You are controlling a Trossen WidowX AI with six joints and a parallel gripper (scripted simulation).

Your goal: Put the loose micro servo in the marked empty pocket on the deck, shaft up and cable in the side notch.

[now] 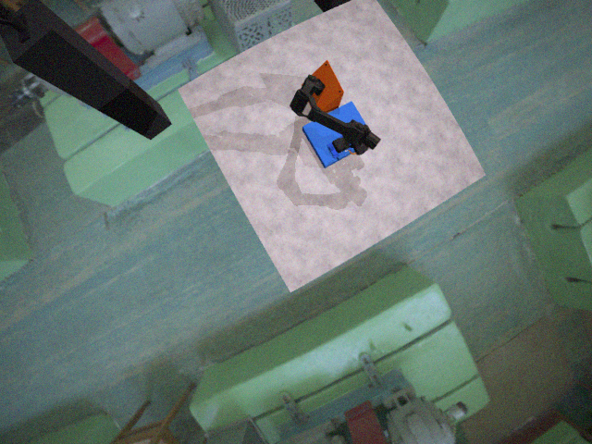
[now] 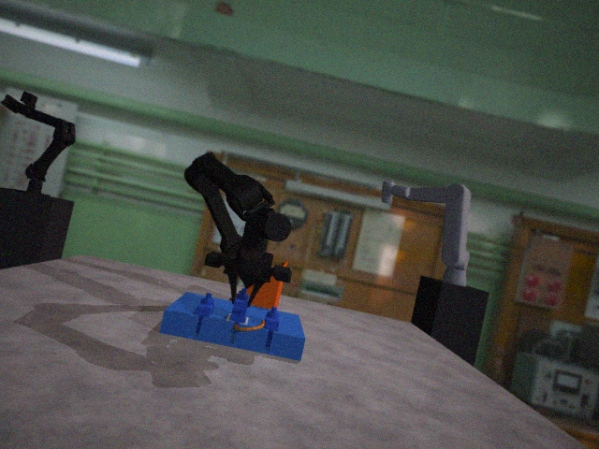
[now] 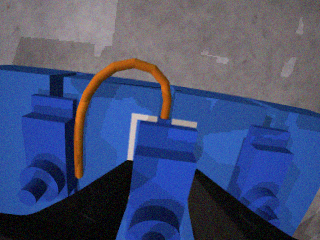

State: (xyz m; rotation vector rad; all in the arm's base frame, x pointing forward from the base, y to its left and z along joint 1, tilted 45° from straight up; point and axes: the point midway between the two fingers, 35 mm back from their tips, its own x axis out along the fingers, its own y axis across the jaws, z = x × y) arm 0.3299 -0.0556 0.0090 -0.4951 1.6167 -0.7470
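My gripper tip is 12 cm past the blue robot deck, 1 cm to the right of it and 6 cm above it.
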